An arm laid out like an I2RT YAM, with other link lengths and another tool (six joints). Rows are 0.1 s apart.
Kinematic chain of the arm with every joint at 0, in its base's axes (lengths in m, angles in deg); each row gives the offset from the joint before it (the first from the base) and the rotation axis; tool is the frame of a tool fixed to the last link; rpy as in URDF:
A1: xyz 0 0 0.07 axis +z
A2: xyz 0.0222 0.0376 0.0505 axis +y
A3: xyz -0.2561 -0.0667 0 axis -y
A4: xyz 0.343 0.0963 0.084 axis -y
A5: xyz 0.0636 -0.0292 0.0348 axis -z
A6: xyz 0.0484 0 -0.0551 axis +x
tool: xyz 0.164 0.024 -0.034 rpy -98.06 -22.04 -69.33
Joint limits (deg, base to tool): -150..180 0..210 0..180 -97..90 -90..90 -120..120
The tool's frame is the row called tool.
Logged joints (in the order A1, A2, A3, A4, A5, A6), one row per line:
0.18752 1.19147 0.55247 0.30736 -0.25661 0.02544
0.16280 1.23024 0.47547 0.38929 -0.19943 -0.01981
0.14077 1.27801 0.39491 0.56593 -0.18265 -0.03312
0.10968 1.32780 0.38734 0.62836 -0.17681 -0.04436
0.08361 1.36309 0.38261 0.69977 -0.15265 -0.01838
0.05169 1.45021 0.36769 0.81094 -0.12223 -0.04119
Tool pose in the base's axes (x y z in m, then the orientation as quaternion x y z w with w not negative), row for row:
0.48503 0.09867 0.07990 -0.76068 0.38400 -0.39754 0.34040
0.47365 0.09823 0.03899 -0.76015 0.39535 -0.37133 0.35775
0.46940 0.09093 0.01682 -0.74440 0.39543 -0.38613 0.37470
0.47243 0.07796 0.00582 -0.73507 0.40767 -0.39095 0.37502
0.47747 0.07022 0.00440 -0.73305 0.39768 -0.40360 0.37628
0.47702 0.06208 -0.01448 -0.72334 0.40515 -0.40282 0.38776
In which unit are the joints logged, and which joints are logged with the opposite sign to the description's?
The joints are logged in radians. Opposite sign: A5, A6.
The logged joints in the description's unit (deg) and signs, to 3 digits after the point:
10.744 68.266 31.654 17.610 14.703 -1.458
9.328 70.488 27.242 22.305 11.426 1.135
8.066 73.225 22.627 32.425 10.465 1.898
6.284 76.077 22.193 36.002 10.130 2.542
4.791 78.099 21.922 40.094 8.746 1.053
2.962 83.091 21.067 46.463 7.003 2.360

